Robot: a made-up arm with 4 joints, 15 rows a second.
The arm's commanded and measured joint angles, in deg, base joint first. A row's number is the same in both.
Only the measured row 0 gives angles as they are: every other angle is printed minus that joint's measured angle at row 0.
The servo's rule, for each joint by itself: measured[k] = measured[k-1] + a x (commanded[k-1-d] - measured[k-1]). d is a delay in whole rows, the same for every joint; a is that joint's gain. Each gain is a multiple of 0.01, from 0.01 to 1. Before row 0 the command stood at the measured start. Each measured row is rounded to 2 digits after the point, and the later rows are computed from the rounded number. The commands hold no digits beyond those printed.
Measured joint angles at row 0:
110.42 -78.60 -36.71 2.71
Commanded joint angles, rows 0 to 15:
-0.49 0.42 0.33 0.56
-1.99 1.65 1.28 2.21
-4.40 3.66 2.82 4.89
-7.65 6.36 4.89 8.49
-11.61 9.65 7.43 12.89
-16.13 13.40 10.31 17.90
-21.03 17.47 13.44 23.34
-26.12 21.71 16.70 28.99
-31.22 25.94 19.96 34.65
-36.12 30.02 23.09 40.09
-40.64 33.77 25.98 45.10
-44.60 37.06 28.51 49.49
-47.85 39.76 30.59 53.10
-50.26 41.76 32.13 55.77
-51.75 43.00 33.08 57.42
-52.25 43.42 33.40 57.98
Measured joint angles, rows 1 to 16:
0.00 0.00 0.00 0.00
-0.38 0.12 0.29 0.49
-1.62 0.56 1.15 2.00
-3.76 1.46 2.60 4.54
-6.76 2.88 4.59 8.02
-10.49 4.84 7.06 12.31
-14.83 7.32 9.89 17.23
-19.60 10.26 12.98 22.61
-24.62 13.58 16.22 28.22
-29.70 17.16 19.47 33.88
-34.64 20.89 22.62 39.34
-39.26 24.63 25.54 44.41
-43.37 28.23 28.12 48.88
-46.82 31.57 30.27 52.59
-49.47 34.53 31.89 55.39
-51.23 36.99 32.93 57.18
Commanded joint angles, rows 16 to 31:
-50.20 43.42 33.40 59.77
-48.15 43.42 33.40 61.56
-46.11 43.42 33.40 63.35
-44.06 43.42 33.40 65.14
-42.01 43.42 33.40 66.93
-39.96 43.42 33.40 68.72
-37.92 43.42 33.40 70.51
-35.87 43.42 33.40 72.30
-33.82 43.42 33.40 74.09
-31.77 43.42 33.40 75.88
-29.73 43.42 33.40 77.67
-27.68 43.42 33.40 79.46
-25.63 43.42 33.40 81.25
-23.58 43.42 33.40 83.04
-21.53 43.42 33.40 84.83
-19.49 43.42 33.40 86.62
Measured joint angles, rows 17 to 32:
-52.02 38.85 33.34 57.88
-50.62 40.18 33.39 59.54
-48.72 41.12 33.40 61.32
-46.71 41.79 33.40 63.11
-44.67 42.26 33.40 64.90
-42.62 42.60 33.40 66.69
-40.57 42.84 33.40 68.48
-38.53 43.01 33.40 70.27
-36.48 43.13 33.40 72.06
-34.43 43.21 33.40 73.85
-32.38 43.27 33.40 75.64
-30.34 43.31 33.40 77.43
-28.29 43.34 33.40 79.22
-26.24 43.36 33.40 81.01
-24.19 43.38 33.40 82.80
-22.14 43.39 33.40 84.59

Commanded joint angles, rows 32 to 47:
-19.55 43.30 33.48 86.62
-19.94 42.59 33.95 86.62
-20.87 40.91 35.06 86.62
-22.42 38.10 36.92 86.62
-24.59 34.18 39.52 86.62
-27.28 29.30 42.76 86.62
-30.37 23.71 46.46 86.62
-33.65 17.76 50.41 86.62
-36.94 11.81 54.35 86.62
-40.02 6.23 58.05 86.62
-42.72 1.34 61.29 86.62
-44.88 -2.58 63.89 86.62
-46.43 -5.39 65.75 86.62
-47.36 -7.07 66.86 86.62
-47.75 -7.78 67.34 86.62
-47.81 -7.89 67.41 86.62
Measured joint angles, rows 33 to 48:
-20.10 43.40 33.40 86.38
-19.68 43.37 33.47 86.59
-19.88 43.14 33.89 86.62
-20.64 42.49 34.91 86.62
-22.01 41.22 36.66 86.62
-24.00 39.18 39.15 86.62
-26.53 36.31 42.29 86.62
-29.49 32.66 45.92 86.62
-32.69 28.34 49.83 86.62
-35.96 23.55 53.76 86.62
-39.09 18.53 57.49 86.62
-41.89 13.54 60.80 86.62
-44.19 8.87 63.49 86.62
-45.91 4.73 65.46 86.62
-47.03 1.31 66.68 86.62
-47.58 -1.33 67.25 86.62

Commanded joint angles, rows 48 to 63:
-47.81 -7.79 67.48 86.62
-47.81 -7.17 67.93 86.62
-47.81 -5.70 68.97 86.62
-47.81 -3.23 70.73 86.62
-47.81 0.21 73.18 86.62
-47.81 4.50 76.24 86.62
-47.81 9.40 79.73 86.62
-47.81 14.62 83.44 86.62
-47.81 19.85 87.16 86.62
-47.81 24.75 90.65 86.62
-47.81 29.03 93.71 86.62
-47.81 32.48 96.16 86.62
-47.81 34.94 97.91 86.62
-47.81 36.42 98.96 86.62
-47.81 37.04 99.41 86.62
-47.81 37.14 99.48 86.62
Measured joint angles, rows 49 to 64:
-47.76 -3.23 67.39 86.62
-47.80 -4.55 67.47 86.62
-47.81 -5.31 67.87 86.62
-47.81 -5.42 68.83 86.62
-47.81 -4.78 70.48 86.62
-47.81 -3.33 72.83 86.62
-47.81 -1.06 75.80 86.62
-47.81 1.97 79.22 86.62
-47.81 5.64 82.89 86.62
-47.81 9.76 86.60 86.62
-47.81 14.11 90.12 86.62
-47.81 18.44 93.24 86.62
-47.81 22.51 95.78 86.62
-47.81 26.11 97.63 86.62
-47.81 29.10 98.79 86.62
-47.81 31.40 99.33 86.62

